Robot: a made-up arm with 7 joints. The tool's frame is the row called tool.
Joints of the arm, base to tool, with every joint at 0 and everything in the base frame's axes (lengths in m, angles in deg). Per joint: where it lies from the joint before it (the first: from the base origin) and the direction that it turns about. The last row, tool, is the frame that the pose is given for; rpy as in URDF.
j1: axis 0 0 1 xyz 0 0 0.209
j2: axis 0 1 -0.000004 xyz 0 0 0
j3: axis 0 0 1 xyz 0 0 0.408
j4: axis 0 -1 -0.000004 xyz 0.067 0 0
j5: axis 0 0.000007 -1 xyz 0.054 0 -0.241
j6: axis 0 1 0.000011 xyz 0 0 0
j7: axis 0 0.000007 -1 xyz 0.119 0 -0.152
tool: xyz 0 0 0 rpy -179.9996 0 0
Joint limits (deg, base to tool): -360..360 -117.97..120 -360..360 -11..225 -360..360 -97..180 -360..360
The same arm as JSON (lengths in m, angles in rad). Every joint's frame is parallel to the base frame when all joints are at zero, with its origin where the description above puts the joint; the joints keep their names.
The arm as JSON. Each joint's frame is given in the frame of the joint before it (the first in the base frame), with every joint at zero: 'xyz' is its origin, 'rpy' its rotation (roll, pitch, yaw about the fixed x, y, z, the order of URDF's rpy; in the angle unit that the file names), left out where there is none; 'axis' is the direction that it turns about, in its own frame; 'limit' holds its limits. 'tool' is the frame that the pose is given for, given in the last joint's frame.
{"units": {"length": "m", "angle": "rad"}, "joints": [
  {"name": "j1", "type": "revolute", "origin": {"xyz": [0.0, 0.0, 0.209]}, "axis": [0.0, 0.0, 1.0], "limit": {"lower": -6.2832, "upper": 6.2832}},
  {"name": "j2", "type": "revolute", "origin": {"xyz": [0.0, 0.0, 0.0]}, "axis": [0.0, 1.0, 0.0], "limit": {"lower": -2.059, "upper": 2.0944}},
  {"name": "j3", "type": "revolute", "origin": {"xyz": [0.0, 0.0, 0.408]}, "axis": [0.0, 0.0, 1.0], "limit": {"lower": -6.2832, "upper": 6.2832}},
  {"name": "j4", "type": "revolute", "origin": {"xyz": [0.067, 0.0, 0.0]}, "axis": [0.0, -1.0, 0.0], "limit": {"lower": -0.192, "upper": 3.927}},
  {"name": "j5", "type": "revolute", "origin": {"xyz": [0.054, 0.0, -0.241]}, "axis": [0.0, 0.0, -1.0], "limit": {"lower": -6.2832, "upper": 6.2832}},
  {"name": "j6", "type": "revolute", "origin": {"xyz": [0.0, 0.0, 0.0]}, "axis": [0.0, 1.0, 0.0], "limit": {"lower": -1.693, "upper": 3.1416}},
  {"name": "j7", "type": "revolute", "origin": {"xyz": [0.119, 0.0, -0.152]}, "axis": [0.0, 0.0, -1.0], "limit": {"lower": -6.2832, "upper": 6.2832}}
], "tool": {"origin": {"xyz": [0.0, 0.0, 0.0], "rpy": [-3.1416, 0.0, 0.0]}}}

